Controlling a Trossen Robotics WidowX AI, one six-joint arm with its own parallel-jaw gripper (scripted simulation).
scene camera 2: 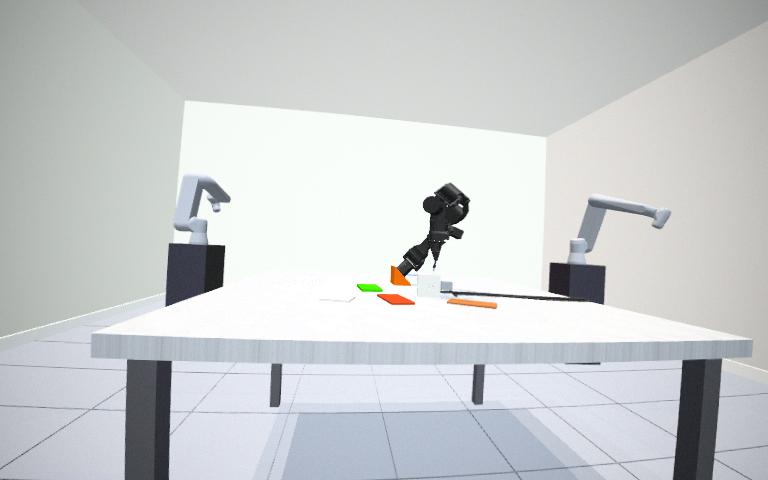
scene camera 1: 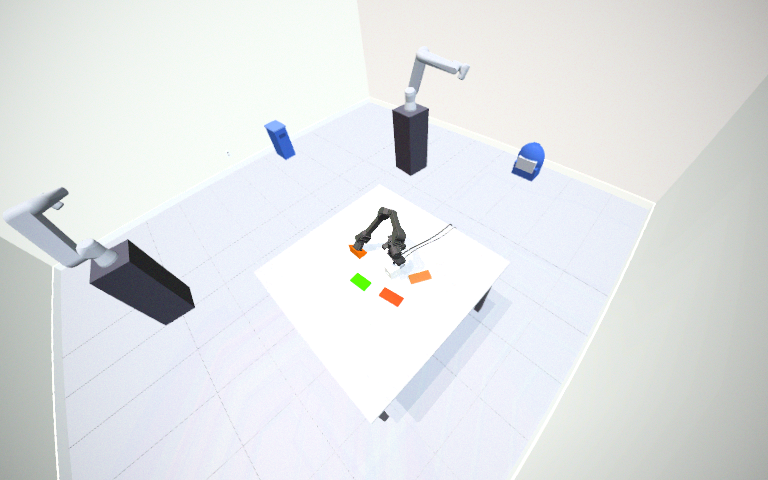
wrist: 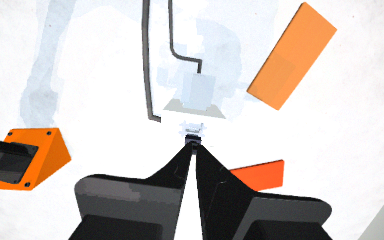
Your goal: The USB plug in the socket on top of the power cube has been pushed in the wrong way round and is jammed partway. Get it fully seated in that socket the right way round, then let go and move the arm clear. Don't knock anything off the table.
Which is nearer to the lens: the red-orange tile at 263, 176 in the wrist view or the light orange tile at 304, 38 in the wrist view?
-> The light orange tile.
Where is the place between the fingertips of my gripper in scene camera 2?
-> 435, 260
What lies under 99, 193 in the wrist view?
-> My gripper.
